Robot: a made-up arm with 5 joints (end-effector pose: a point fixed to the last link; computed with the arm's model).
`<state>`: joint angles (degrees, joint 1 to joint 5).
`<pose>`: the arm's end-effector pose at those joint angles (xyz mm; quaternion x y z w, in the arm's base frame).
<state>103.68 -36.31 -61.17 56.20 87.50</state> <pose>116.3 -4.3 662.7 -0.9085 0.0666 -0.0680 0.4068</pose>
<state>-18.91 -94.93 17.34 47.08 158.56</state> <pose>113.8 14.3 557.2 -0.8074 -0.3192 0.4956 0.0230</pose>
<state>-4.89 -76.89 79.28 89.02 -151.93</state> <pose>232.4 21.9 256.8 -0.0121 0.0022 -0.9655 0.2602</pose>
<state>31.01 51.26 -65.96 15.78 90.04</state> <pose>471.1 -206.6 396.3 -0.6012 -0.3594 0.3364 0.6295</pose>
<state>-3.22 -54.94 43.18 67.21 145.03</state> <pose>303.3 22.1 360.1 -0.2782 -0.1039 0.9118 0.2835</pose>
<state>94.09 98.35 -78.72 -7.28 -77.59</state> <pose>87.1 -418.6 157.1 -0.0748 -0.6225 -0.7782 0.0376</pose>
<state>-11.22 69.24 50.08 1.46 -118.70</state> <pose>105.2 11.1 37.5 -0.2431 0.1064 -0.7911 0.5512</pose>
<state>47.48 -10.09 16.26 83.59 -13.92</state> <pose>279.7 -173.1 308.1 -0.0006 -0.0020 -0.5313 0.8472</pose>
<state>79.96 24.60 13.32 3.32 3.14</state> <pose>174.9 -326.2 199.4 -0.2662 -0.3155 -0.5831 0.6997</pose>
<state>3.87 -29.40 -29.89 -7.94 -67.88</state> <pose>230.9 2.6 665.7 0.5396 -0.8184 -0.1195 0.1571</pose>
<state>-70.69 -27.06 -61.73 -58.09 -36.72</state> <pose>70.0 -69.5 662.3 -0.7212 0.5031 0.1280 0.4587</pose>
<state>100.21 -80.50 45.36 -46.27 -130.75</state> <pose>100.0 -95.3 544.3 -0.2860 0.9553 0.0668 0.0339</pose>
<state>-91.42 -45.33 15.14 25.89 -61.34</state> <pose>89.5 222.4 509.1 0.7165 -0.1552 0.1604 0.6609</pose>
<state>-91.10 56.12 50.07 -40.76 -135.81</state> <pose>92.8 116.9 42.9 0.1931 0.0894 -0.3935 0.8944</pose>
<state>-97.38 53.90 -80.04 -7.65 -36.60</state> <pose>44.8 386.6 478.0 0.8201 -0.3249 0.2284 0.4120</pose>
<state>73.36 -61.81 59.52 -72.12 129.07</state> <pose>165.0 -158.9 461.4 -0.9762 0.1690 0.0604 0.1214</pose>
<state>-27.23 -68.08 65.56 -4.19 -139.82</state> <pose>296.7 110.5 382.6 0.7443 -0.0662 -0.5616 0.3552</pose>
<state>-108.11 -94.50 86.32 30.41 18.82</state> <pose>36.3 177.8 312.2 0.4013 -0.3870 0.7335 0.3888</pose>
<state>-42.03 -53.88 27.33 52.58 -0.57</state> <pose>252.4 146.8 444.7 0.2044 -0.4887 0.2808 0.8003</pose>
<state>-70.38 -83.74 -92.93 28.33 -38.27</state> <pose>-30.6 -350.5 374.1 -0.7215 0.4918 0.1234 0.4715</pose>
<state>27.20 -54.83 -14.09 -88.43 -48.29</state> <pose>55.2 38.5 611.2 -0.1722 0.8142 -0.3500 0.4301</pose>
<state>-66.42 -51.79 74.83 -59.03 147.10</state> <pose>182.1 201.8 351.6 0.5600 0.6929 -0.4378 0.1203</pose>
